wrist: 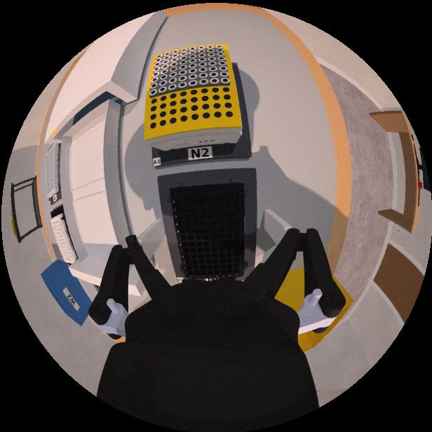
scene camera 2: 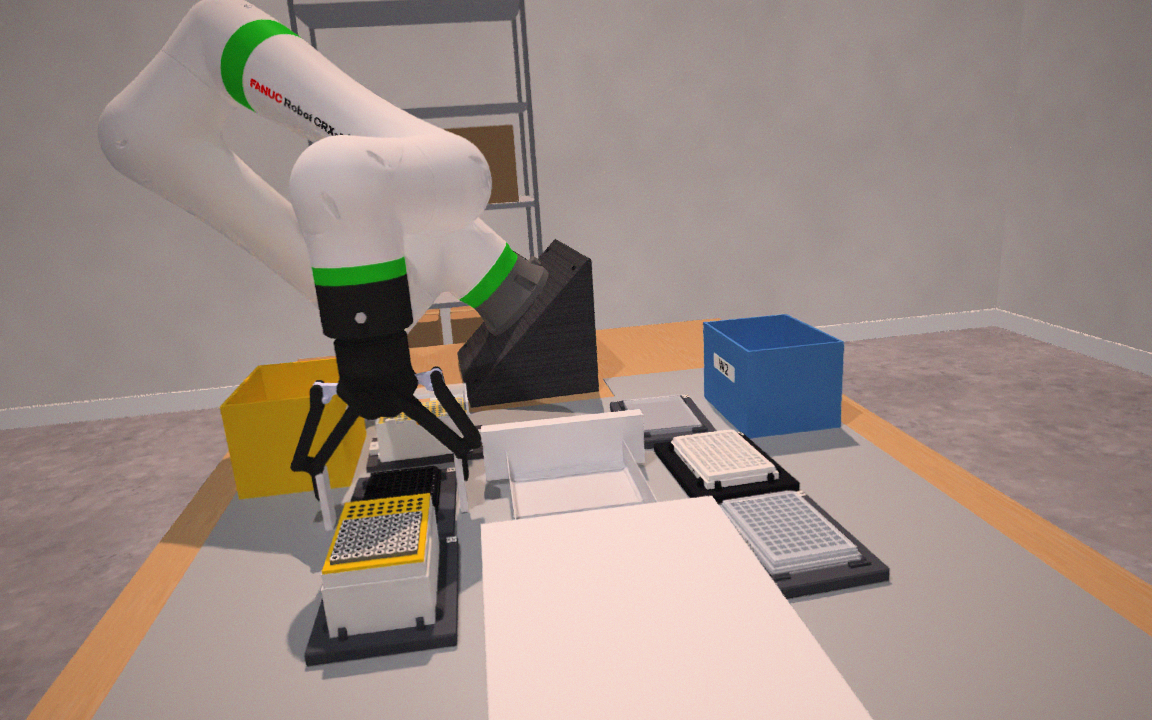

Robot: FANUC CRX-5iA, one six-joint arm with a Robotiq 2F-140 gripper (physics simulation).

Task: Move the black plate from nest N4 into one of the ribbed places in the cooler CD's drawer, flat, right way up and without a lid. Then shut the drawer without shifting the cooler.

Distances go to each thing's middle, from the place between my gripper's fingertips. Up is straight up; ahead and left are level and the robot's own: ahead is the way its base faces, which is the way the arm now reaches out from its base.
Right now the black plate [scene camera 2: 385, 484] is 20 mm above my hand and 10 mm behind it. Also, from my hand: cooler drawer [scene camera 2: 556, 466] (200 mm to the left, 40 mm above, 30 mm ahead); pale plate [scene camera 2: 724, 455] (380 mm to the left, 60 mm behind, 20 mm above); yellow-topped tip box [scene camera 2: 381, 572] (160 mm ahead, 40 mm above, 30 mm to the left).
